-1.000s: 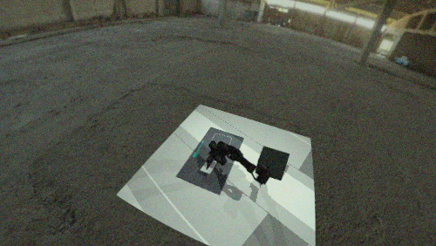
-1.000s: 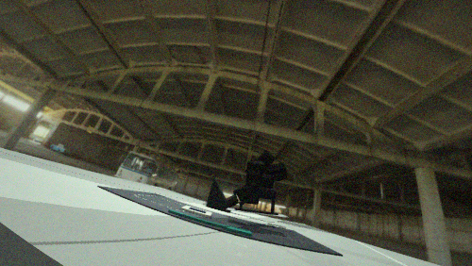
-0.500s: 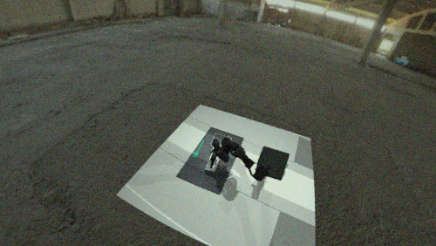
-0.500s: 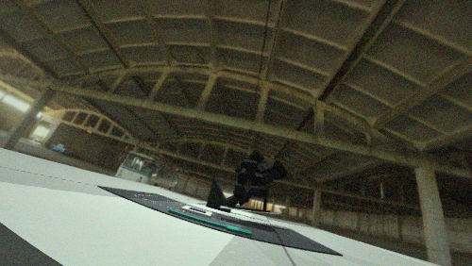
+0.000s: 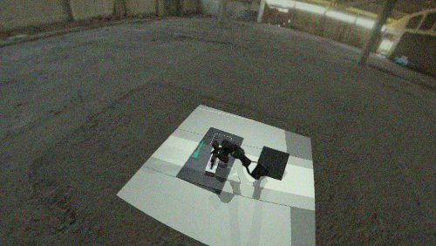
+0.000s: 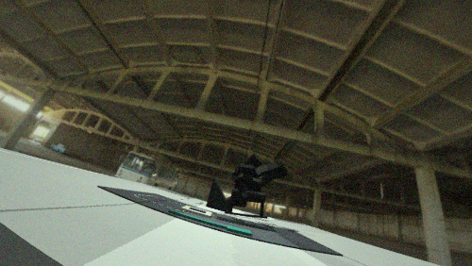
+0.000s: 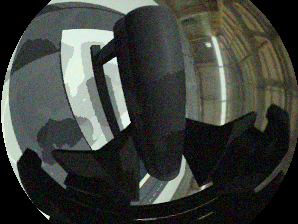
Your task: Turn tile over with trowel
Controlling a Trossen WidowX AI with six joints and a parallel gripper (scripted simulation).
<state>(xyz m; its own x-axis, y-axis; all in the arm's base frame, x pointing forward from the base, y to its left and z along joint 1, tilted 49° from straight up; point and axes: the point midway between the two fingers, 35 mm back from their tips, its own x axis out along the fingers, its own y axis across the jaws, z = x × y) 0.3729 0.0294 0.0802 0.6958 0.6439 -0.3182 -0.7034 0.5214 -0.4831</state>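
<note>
My gripper tip is 70 mm to the left of the dark mat and 90 mm above it. Also, from my gripper tip: light tile (140 mm to the right, 70 mm below); then small trowel (20 mm behind, 10 mm to the right, 10 mm below); then teal strip (140 mm ahead, 50 mm to the right, 70 mm below).
</note>
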